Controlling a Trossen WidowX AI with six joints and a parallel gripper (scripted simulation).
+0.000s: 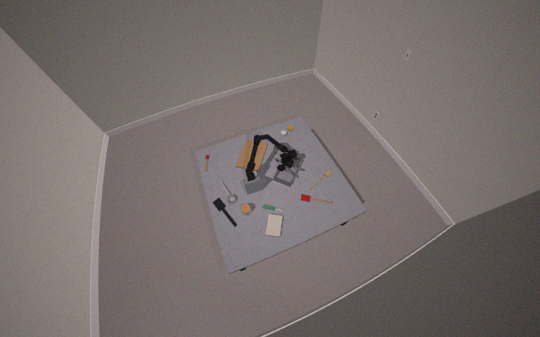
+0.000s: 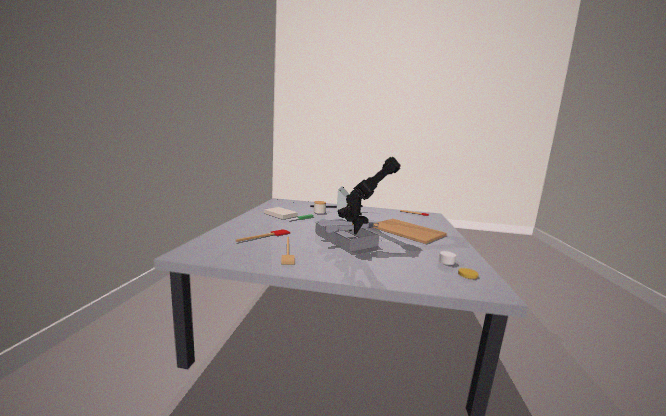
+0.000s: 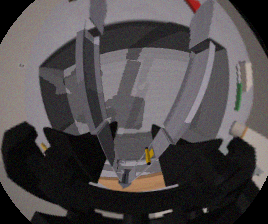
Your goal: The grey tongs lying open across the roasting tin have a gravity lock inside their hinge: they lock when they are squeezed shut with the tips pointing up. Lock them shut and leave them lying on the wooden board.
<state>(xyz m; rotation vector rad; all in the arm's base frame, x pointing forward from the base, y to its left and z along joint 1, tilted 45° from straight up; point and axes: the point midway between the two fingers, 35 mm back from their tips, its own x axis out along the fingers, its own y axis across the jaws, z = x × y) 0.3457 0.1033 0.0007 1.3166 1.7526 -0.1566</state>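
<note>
Right now my gripper tip is 20 mm short of the roasting tin and 30 mm to the left of it. The rest, counted from my gripper tip: wooden board (250 mm behind, 280 mm to the left, 20 mm below); then red spatula (130 mm ahead, 390 mm to the right, 20 mm below); then white cylinder (150 mm ahead, 430 mm to the left, 10 mm below).
</note>
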